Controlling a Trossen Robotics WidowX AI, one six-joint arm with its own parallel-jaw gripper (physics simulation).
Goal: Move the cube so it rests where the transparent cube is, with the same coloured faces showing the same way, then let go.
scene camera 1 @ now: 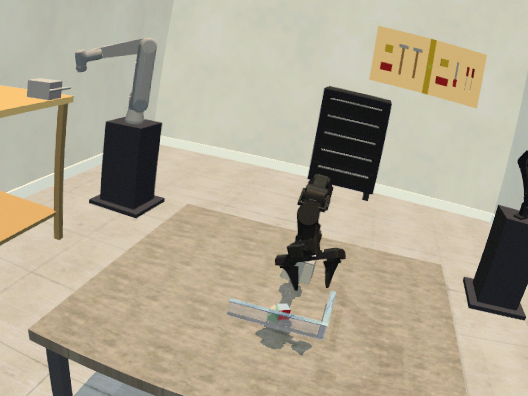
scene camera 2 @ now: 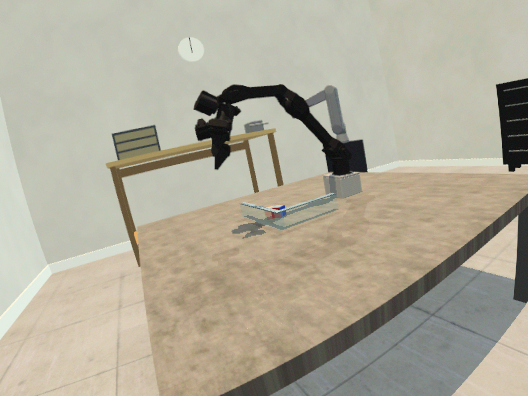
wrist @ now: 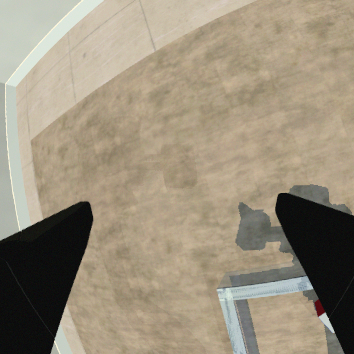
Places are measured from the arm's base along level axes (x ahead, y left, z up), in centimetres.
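Pixels of known places: gripper, between the fingertips: [scene camera 1: 311, 289] [scene camera 2: 215, 163] [wrist: 185, 206]; arm's base, origin of its link: [scene camera 2: 341, 173].
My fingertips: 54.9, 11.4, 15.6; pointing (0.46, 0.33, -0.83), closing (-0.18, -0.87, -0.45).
Note:
Ahead of a thing's pixels: the offset from my fingertips to its top centre, as dx, dy, dz. "spot": to the spot under its first point. Level surfaces: height alone.
A small cube [scene camera 1: 284, 314] [scene camera 2: 281, 210] with red, white and blue faces sits on the table inside the corner of the low clear walls. In the wrist view, a red and white part of the cube {-21.6, -9.5, -20.6} [wrist: 319, 307] shows beside the right finger, which hides the rest. A faint, see-through greenish shape {spot: -12.9, -11.1, -19.2} [scene camera 1: 272, 314] that looks like the transparent cube overlaps the cube's left side in scene camera 1; its face colours are hard to tell. My gripper [scene camera 1: 311, 288] [scene camera 2: 217, 166] [wrist: 185, 206] is open and empty, pointing down, well above the table and off to one side of the cube.
Low clear walls [scene camera 1: 327, 311] [scene camera 2: 311, 207] [wrist: 267, 288] form an L around two sides of the cube. The arm's pale base block [scene camera 2: 343, 185] stands on the table {dz -24.6} [scene camera 1: 150, 270] [scene camera 2: 350, 260] beyond them. A grey arm on a dark pedestal [scene camera 1: 131, 160] stands off the table.

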